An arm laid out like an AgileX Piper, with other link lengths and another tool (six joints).
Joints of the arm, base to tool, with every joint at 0 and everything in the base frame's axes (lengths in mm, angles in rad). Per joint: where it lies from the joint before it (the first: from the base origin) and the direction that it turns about. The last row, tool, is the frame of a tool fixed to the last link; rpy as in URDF.
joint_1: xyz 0 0 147.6 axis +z
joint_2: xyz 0 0 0 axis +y
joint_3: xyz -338.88 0 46.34 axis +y
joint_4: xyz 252.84 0 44.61 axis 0.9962 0 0.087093
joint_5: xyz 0 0 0 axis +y
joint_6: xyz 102.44 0 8.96 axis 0.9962 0 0.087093
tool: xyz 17.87 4 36.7 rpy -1.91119 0.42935 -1.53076
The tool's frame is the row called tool.
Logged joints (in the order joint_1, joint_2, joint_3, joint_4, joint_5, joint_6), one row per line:
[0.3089 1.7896 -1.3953 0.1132 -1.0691 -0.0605]
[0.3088 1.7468 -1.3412 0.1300 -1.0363 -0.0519]
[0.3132 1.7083 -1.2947 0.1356 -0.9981 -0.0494]
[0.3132 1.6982 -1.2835 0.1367 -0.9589 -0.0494]
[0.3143 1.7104 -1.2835 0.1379 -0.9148 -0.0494]
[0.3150 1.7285 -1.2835 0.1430 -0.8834 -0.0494]
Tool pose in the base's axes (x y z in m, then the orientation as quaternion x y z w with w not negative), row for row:
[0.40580 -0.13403 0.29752 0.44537 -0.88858 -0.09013 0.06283]
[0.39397 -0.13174 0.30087 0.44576 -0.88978 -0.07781 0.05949]
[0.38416 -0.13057 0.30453 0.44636 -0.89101 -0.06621 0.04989]
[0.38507 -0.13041 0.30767 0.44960 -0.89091 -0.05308 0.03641]
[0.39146 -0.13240 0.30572 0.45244 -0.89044 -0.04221 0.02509]
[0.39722 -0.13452 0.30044 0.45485 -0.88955 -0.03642 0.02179]
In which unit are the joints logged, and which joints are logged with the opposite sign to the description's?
The joints are logged in radians. Opposite sign: joint_1, joint_4, joint_5.
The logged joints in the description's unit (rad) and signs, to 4 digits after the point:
[-0.3089 1.7896 -1.3953 -0.1132 1.0691 -0.0605]
[-0.3088 1.7468 -1.3412 -0.1300 1.0363 -0.0519]
[-0.3132 1.7083 -1.2947 -0.1356 0.9981 -0.0494]
[-0.3132 1.6982 -1.2835 -0.1367 0.9589 -0.0494]
[-0.3143 1.7104 -1.2835 -0.1379 0.9148 -0.0494]
[-0.3150 1.7285 -1.2835 -0.1430 0.8834 -0.0494]

